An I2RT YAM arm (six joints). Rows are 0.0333 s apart.
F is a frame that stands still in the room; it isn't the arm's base.
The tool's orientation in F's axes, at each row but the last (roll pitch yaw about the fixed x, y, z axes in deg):
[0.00, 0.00, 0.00]
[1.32, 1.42, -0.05]
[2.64, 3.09, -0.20]
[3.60, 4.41, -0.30]
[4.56, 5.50, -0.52]
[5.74, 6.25, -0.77]
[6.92, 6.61, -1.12]
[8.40, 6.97, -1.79]
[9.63, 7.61, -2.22]
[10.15, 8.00, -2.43]
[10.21, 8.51, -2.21]
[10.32, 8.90, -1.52]
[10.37, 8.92, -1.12]
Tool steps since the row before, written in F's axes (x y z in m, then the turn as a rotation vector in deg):
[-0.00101, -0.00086, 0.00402, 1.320, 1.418, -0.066]
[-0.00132, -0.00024, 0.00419, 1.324, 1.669, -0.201]
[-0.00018, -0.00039, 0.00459, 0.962, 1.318, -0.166]
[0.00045, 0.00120, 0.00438, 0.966, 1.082, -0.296]
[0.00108, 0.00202, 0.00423, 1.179, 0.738, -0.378]
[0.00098, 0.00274, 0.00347, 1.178, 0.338, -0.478]
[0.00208, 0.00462, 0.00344, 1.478, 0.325, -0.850]
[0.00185, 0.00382, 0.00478, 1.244, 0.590, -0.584]
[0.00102, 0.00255, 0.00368, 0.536, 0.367, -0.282]
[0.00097, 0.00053, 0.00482, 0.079, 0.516, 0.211]
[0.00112, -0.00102, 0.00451, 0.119, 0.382, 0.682]
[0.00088, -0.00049, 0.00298, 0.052, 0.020, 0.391]
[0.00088, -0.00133, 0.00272, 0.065, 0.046, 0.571]
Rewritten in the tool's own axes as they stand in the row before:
[-0.00101, -0.00086, 0.00402, 1.320, 1.418, -0.066]
[-0.00142, -0.00015, 0.00416, 1.327, 1.666, -0.207]
[-0.00043, -0.00018, 0.00459, 0.965, 1.315, -0.175]
[0.00011, 0.00148, 0.00432, 0.980, 1.071, -0.289]
[0.00065, 0.00237, 0.00414, 1.203, 0.725, -0.323]
[0.00056, 0.00309, 0.00326, 1.218, 0.317, -0.381]
[0.00158, 0.00507, 0.00306, 1.559, 0.270, -0.713]
[0.00114, 0.00456, 0.00434, 1.287, 0.559, -0.518]
[0.00043, 0.00318, 0.00328, 0.554, 0.347, -0.272]
[0.00027, 0.00143, 0.00473, 0.027, 0.549, 0.122]
[0.00048, -0.00014, 0.00473, 0.002, 0.502, 0.611]
[0.00042, 0.00009, 0.00312, -0.010, 0.092, 0.384]
[0.00047, -0.00078, 0.00302, -0.025, 0.150, 0.556]

